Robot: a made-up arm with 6 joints. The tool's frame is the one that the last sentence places. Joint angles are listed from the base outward.
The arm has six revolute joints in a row. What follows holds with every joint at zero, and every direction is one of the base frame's.
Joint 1 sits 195 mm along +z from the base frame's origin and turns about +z.
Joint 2 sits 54 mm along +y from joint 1 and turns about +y.
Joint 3 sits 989 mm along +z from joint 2 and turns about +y.
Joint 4 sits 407 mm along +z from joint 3 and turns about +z.
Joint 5 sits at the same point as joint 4 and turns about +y.
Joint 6 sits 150 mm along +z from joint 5 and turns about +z.
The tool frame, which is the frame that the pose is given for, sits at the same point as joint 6; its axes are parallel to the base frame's.
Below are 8 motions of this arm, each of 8 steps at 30 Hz.
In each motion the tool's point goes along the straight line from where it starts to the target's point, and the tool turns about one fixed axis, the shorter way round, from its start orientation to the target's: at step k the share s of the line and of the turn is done. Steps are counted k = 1, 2, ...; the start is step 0. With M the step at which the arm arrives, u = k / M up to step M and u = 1 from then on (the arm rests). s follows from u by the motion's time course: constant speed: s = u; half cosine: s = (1 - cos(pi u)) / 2; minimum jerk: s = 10 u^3 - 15 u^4 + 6 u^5.
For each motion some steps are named. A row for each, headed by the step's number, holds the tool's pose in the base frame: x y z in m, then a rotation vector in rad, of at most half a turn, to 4 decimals.
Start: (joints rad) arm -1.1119 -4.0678 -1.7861 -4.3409 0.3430 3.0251
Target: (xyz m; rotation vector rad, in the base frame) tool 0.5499 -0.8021 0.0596 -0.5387 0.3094 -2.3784
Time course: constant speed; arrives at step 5
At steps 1, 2, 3, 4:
1: 0.5375 -0.8434 0.0974 -0.4555 0.3342 -2.3261
2: 0.5406 -0.8331 0.0880 -0.4762 0.3281 -2.3393
3: 0.5437 -0.8227 0.0785 -0.4969 0.3219 -2.3525
4: 0.5468 -0.8124 0.0691 -0.5178 0.3157 -2.3655

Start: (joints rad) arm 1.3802 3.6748 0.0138 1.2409 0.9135 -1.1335
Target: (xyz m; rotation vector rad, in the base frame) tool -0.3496 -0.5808 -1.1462 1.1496 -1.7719 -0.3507
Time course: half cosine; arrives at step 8
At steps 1, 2, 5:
1: -0.3153 -0.7426 -1.0658 0.9539 -1.7310 -0.1004
2: -0.3191 -0.7244 -1.0748 0.9762 -1.7368 -0.1280
5: -0.3386 -0.6327 -1.1204 1.0873 -1.7614 -0.2691

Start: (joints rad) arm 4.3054 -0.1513 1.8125 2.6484 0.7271 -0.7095
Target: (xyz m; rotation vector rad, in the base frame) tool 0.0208 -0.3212 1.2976 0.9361 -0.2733 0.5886
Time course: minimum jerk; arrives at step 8
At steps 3, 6, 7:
3: -0.0347 -0.3676 1.2365 0.9988 -0.1908 0.3257
6: 0.0129 -0.3278 1.2889 0.9458 -0.2616 0.5512
7: 0.0196 -0.3222 1.2962 0.9376 -0.2715 0.5828

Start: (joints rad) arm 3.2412 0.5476 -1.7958 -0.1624 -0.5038 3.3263
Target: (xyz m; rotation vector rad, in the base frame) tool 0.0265 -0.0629 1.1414 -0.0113 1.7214 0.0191
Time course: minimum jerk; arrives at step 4
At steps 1, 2, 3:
1: 0.0250 -0.0635 1.1422 0.0052 1.7435 0.0339
2: 0.0256 -0.0632 1.1418 -0.0021 1.7337 0.0273
3: 0.0263 -0.0630 1.1415 -0.0094 1.7240 0.0208

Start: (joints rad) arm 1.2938 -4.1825 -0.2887 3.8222 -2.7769 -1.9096
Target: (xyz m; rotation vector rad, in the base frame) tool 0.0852 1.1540 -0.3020 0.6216 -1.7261 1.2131
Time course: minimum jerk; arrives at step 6
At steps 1, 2, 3, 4, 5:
1: 0.2125 1.0870 -0.4052 0.4393 -1.7183 1.2367
2: 0.1895 1.0991 -0.3865 0.4722 -1.7203 1.2329
3: 0.1512 1.1193 -0.3555 0.5271 -1.7230 1.2261
4: 0.1129 1.1394 -0.3245 0.5819 -1.7251 1.2187
5: 0.0899 1.1515 -0.3058 0.6149 -1.7259 1.2141

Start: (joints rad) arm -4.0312 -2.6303 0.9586 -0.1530 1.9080 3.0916
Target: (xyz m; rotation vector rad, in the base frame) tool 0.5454 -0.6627 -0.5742 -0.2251 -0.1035 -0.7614
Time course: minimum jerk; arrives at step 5
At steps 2, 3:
2: 0.5228 -0.6769 -0.5675 -0.2360 -0.1418 -0.8560
3: 0.5349 -0.6693 -0.5711 -0.2302 -0.1213 -0.8054

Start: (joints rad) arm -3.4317 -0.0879 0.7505 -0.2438 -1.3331 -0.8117
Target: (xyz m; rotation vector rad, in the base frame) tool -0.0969 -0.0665 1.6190 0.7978 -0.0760 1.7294
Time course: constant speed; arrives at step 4
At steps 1, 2, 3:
1: -0.0964 -0.0649 1.6167 0.8073 -0.0449 1.7908
2: -0.0965 -0.0654 1.6175 0.8042 -0.0554 1.7703
3: -0.0967 -0.0660 1.6182 0.8010 -0.0657 1.7499

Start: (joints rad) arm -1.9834 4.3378 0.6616 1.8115 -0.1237 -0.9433
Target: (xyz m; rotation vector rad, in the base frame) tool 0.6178 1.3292 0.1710 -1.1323 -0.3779 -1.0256
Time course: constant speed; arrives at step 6
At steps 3, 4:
3: 0.6166 1.3226 0.0829 -1.2038 -0.3362 -0.9552
4: 0.6170 1.3248 0.1122 -1.1802 -0.3502 -0.9789

